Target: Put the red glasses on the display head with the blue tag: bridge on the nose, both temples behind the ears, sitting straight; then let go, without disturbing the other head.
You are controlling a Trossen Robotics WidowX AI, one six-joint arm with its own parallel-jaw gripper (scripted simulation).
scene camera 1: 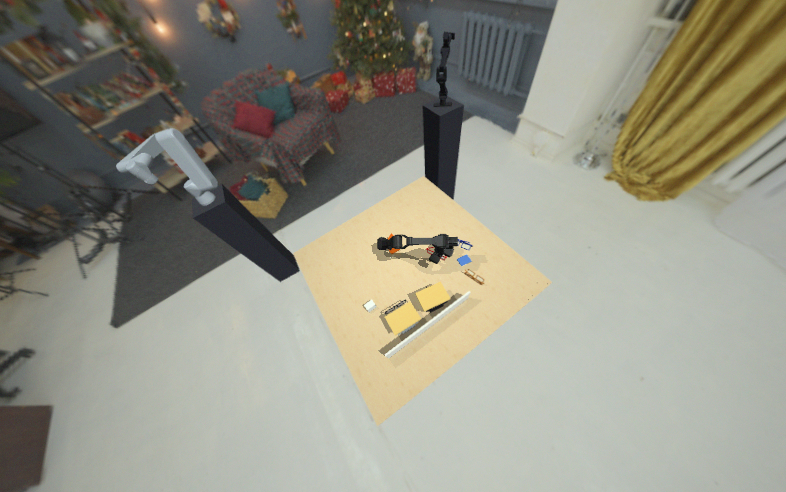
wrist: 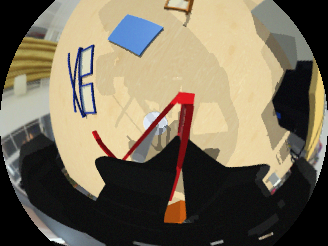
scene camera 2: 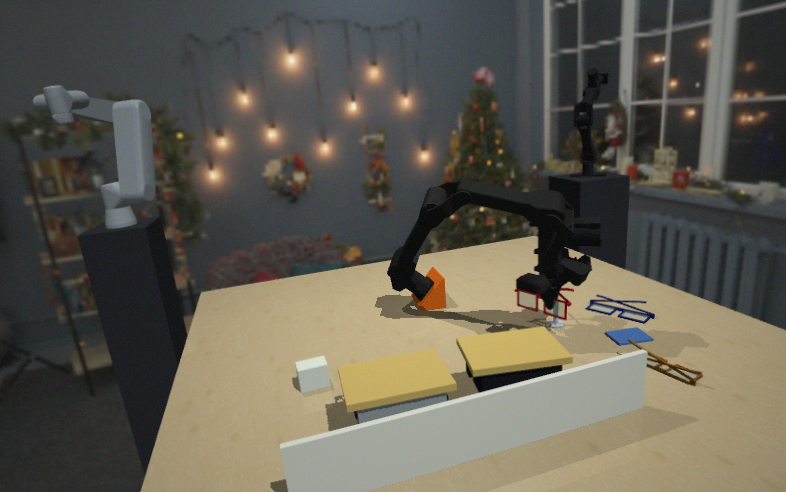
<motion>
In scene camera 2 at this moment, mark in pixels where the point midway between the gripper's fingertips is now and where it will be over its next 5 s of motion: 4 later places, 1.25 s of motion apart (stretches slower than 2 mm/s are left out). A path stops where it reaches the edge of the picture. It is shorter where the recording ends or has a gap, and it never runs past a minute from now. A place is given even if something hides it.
The gripper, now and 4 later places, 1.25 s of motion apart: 550, 309; 544, 309; 537, 309; 530, 308; 524, 307
</motion>
